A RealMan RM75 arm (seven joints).
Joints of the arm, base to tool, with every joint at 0 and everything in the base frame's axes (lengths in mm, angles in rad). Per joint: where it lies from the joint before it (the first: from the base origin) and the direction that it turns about. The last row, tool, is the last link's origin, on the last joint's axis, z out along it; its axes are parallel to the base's.
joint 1: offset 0 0 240.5 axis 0 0 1
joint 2: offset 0 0 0 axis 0 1 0
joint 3: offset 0 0 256 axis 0 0 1
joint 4: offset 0 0 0 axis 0 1 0
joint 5: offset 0 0 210 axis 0 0 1
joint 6: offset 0 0 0 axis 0 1 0
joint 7: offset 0 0 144 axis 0 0 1
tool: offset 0 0 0
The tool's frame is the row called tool.
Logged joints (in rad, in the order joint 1, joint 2, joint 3, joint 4, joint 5, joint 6, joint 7), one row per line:
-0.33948, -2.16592, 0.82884, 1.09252, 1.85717, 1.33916, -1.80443
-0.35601, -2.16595, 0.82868, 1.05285, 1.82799, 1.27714, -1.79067
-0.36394, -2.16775, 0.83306, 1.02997, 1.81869, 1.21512, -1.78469
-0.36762, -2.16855, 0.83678, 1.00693, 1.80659, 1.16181, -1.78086
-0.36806, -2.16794, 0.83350, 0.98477, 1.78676, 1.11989, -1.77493
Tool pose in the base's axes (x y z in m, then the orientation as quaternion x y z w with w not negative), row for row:
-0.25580, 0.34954, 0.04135, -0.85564, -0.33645, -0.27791, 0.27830
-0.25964, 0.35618, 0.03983, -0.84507, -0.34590, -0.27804, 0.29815
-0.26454, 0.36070, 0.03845, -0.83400, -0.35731, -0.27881, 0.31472
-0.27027, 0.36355, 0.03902, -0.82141, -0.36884, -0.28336, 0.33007
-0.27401, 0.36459, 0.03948, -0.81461, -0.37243, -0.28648, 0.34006
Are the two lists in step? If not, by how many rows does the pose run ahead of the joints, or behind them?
The pose runs 1 row ahead of the joints: the pose in row i belongs to the joints in row i + 1.
